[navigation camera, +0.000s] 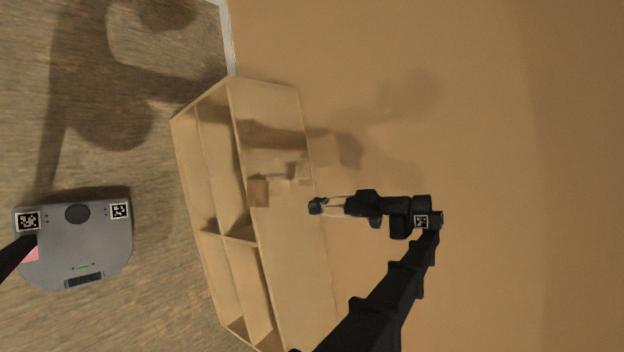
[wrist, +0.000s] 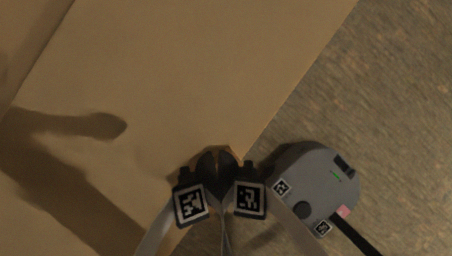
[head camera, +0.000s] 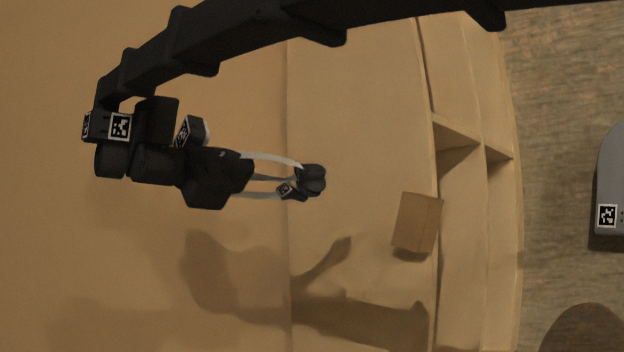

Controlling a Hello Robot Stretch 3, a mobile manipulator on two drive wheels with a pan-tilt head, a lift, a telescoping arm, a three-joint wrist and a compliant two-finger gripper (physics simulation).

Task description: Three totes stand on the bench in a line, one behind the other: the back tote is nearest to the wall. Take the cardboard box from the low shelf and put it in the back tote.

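Frame: origin at the robot's base, x ahead, y left, z up, level; millimetres.
Seen in the pictures: gripper, fingertip midpoint: [navigation camera: 309,205] [head camera: 320,184]; robot's base at its link origin: [navigation camera: 78,213].
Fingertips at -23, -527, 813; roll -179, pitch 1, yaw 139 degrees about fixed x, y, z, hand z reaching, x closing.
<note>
Offsets run from my fingertips to a thing's middle, as dx, dy, dz. "pt": to the spot under its first point. Level surfaces: height alone.
The cardboard box {+47, +58, -177} [head camera: 416,222] [navigation camera: 258,193] is a small brown box at the front edge of the low shelf's top board {dz -202} [head camera: 360,125] [navigation camera: 295,250]. My gripper [head camera: 311,180] [navigation camera: 316,206] [wrist: 217,169] is shut, its two dark fingertips together with no box between them. It is above the board, apart from the box and farther back towards the wall. Whether part of the box shows behind the fingertips in the wrist view, I cannot tell. The bench and the three totes do not show in these views.
Open compartments with a divider {pt -131, +36, -345} [head camera: 455,134] [navigation camera: 241,242] are in the shelf's front. The brown wall [head camera: 150,280] [navigation camera: 475,100] stands behind it. My grey wheeled base [head camera: 612,180] [navigation camera: 80,245] [wrist: 317,185] is on the floor in front. My black arm [head camera: 240,35] [navigation camera: 375,300] reaches across the shelf.
</note>
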